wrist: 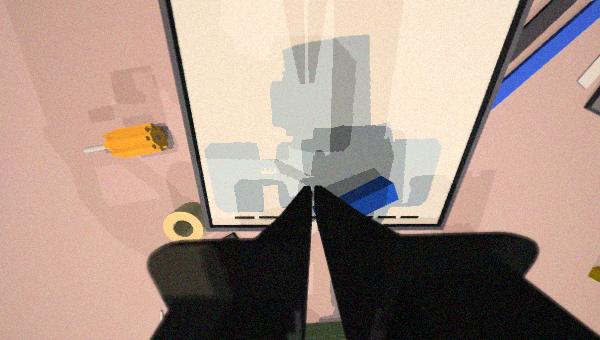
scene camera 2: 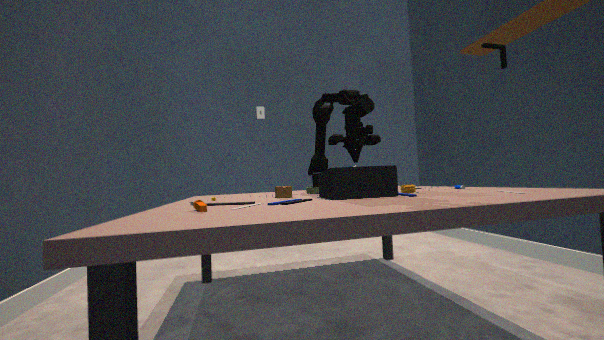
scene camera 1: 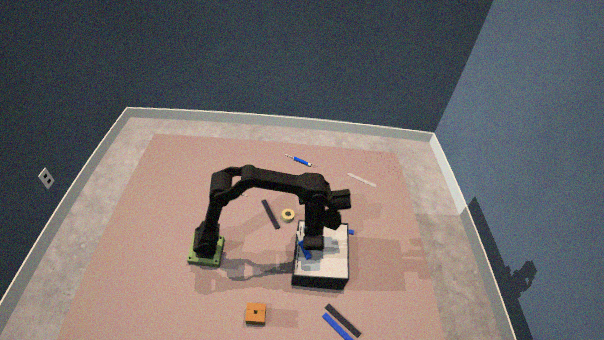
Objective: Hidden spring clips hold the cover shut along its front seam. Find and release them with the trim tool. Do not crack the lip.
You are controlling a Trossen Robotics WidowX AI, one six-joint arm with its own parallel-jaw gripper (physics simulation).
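Pixels of known places: gripper, fingertip midpoint: (wrist: 312, 192) (scene camera 2: 356, 162); arm's base, link origin: (scene camera 2: 318, 186) (scene camera 1: 206, 250).
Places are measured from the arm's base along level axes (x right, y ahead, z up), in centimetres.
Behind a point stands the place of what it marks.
The box with its cream cover (scene camera 1: 334, 266) {x 3.9, y 44.9, z 6.4 cm} (scene camera 2: 358, 182) {x -0.2, y 49.8, z 2.1 cm} (wrist: 231, 67) {x -10.2, y 44.9, z 6.3 cm} stands on the table right of the arm's base. A dashed seam line (wrist: 246, 217) {x -10.6, y 32.9, z 5.2 cm} runs along the cover's near edge in the wrist view. The trim tool's blue handle (scene camera 1: 305, 250) {x -0.6, y 34.9, z 7.5 cm} (wrist: 369, 195) {x -0.4, y 36.0, z 7.4 cm} lies on the cover at that edge. Its blade end is hidden behind my fingers. My gripper (scene camera 2: 354, 160) {x -5.0, y 37.1, z 9.3 cm} (wrist: 312, 192) {x -5.0, y 37.1, z 9.3 cm} points straight down a little above the cover. The fingertips are pressed together just left of the handle, with nothing seen between them.
A yellow ring (scene camera 1: 288, 214) {x -21.7, y 28.1, z -2.4 cm} (wrist: 184, 226) {x -21.7, y 27.3, z -2.1 cm} and a dark strip (scene camera 1: 270, 214) {x -20.8, y 21.0, z -2.4 cm} lie left of the box. An orange-yellow tool (wrist: 147, 139) {x -21.9, y 39.6, z 0.1 cm} (scene camera 2: 407, 188) {x -22.9, y 41.0, z -1.1 cm} lies beside it. An orange block (scene camera 1: 255, 313) {x 20.3, y 20.7, z -0.3 cm}, a blue strip (scene camera 1: 336, 325) {x 21.5, y 47.2, z -2.4 cm} and a dark strip (scene camera 1: 342, 320) {x 19.7, y 49.3, z -2.5 cm} lie in front. A blue screwdriver (scene camera 1: 301, 160) {x -52.9, y 31.7, z -1.6 cm} and a white strip (scene camera 1: 361, 179) {x -45.9, y 60.4, z -2.9 cm} lie behind.
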